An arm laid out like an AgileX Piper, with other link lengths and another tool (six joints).
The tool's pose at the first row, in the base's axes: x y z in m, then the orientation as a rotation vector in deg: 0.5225, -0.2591, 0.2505, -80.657, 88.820, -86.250
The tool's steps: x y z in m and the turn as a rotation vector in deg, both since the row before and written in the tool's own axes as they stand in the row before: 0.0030, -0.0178, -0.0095, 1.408, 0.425, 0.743; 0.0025, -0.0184, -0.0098, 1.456, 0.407, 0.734; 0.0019, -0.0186, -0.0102, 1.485, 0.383, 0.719; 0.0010, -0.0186, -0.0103, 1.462, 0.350, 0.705; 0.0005, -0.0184, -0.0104, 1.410, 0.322, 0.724; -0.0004, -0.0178, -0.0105, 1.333, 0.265, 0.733; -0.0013, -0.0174, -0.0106, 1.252, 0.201, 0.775
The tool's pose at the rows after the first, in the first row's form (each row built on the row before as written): 0.5182, -0.2553, 0.2701, -78.912, 88.080, -87.006; 0.5134, -0.2508, 0.2901, -77.160, 87.270, -87.758; 0.5079, -0.2456, 0.3100, -75.420, 86.402, -88.492; 0.5020, -0.2396, 0.3296, -73.726, 85.522, -89.172; 0.4956, -0.2332, 0.3487, -72.062, 84.675, -89.767; 0.4888, -0.2260, 0.3669, -70.470, 83.863, -90.247; 0.4817, -0.2181, 0.3843, -68.928, 83.100, -90.586
